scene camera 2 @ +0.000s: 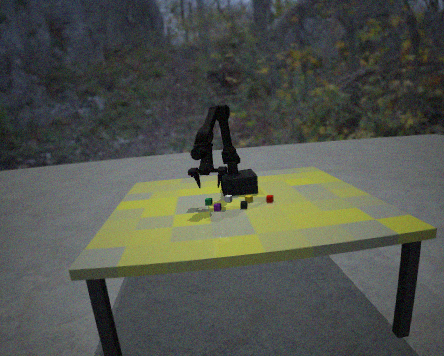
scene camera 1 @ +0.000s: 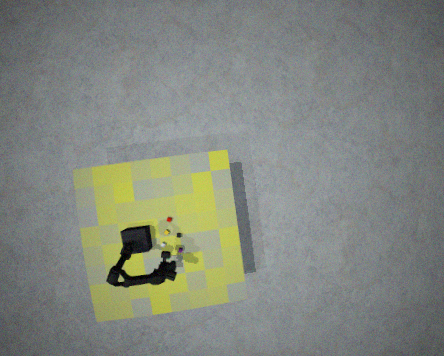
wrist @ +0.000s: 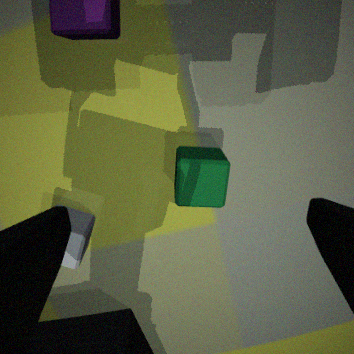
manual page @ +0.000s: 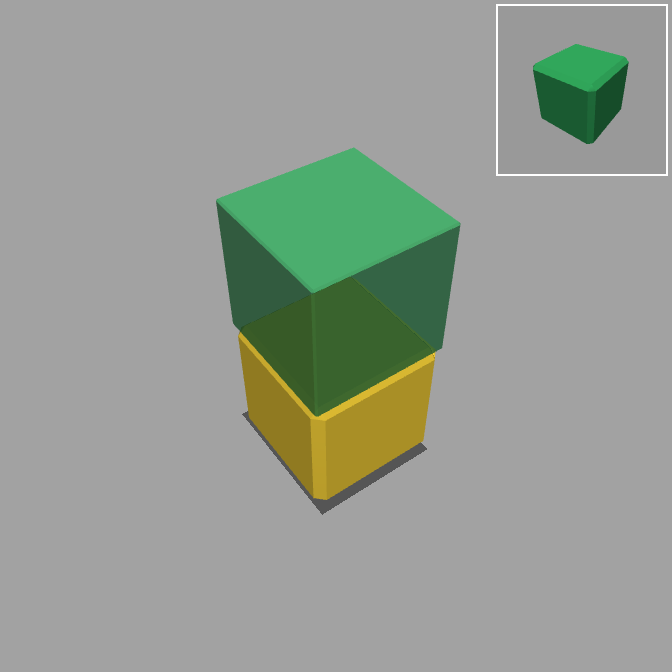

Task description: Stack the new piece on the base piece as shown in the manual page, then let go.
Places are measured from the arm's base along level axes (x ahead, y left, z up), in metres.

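Where they show: gripper, fingertip midpoint: (scene camera 2: 209,188) (scene camera 1: 167,259) (wrist: 189,214); arm's base at its link origin: (scene camera 2: 233,173) (scene camera 1: 130,245).
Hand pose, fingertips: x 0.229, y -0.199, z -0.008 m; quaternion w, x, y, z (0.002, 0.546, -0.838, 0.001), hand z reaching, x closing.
Note:
Each offset is from my fingertips to the top centre of the thing. Level surfaces: height alone.
My gripper (scene camera 2: 209,186) (wrist: 189,214) is open and empty, above the table. A green cube @(dx -0.018, dy -0.004, dz -0.058 m) (scene camera 2: 208,201) (wrist: 202,181) lies on the table below, between the two spread fingertips in the wrist view; the arm hides it in the top view. A purple cube @(dx +0.097, dy +0.011, dz -0.058 m) (scene camera 1: 180,250) (scene camera 2: 217,207) (wrist: 85,18) is cut off at the wrist view's upper left edge. A white-grey cube @(dx -0.019, dy +0.099, dz -0.058 m) (scene camera 1: 163,244) (scene camera 2: 228,198) (wrist: 79,238) is partly hidden behind the left finger in the wrist view. The cubes stand apart, none stacked. The frames do not tell which are the base and new pieces.
A black cube @(dx +0.124, dy +0.132, dz -0.058 m) (scene camera 1: 179,235) (scene camera 2: 244,205), a yellow cube @(dx +0.041, dy +0.189, dz -0.058 m) (scene camera 1: 167,232) (scene camera 2: 249,199) and a red cube @(dx +0.094, dy +0.279, dz -0.058 m) (scene camera 1: 169,219) (scene camera 2: 270,199) lie on the yellow and grey checkered table @(dz -0.088 m) (scene camera 1: 112,310) (scene camera 2: 290,240). The black arm base (scene camera 1: 136,239) (scene camera 2: 240,182) stands close to the cubes.

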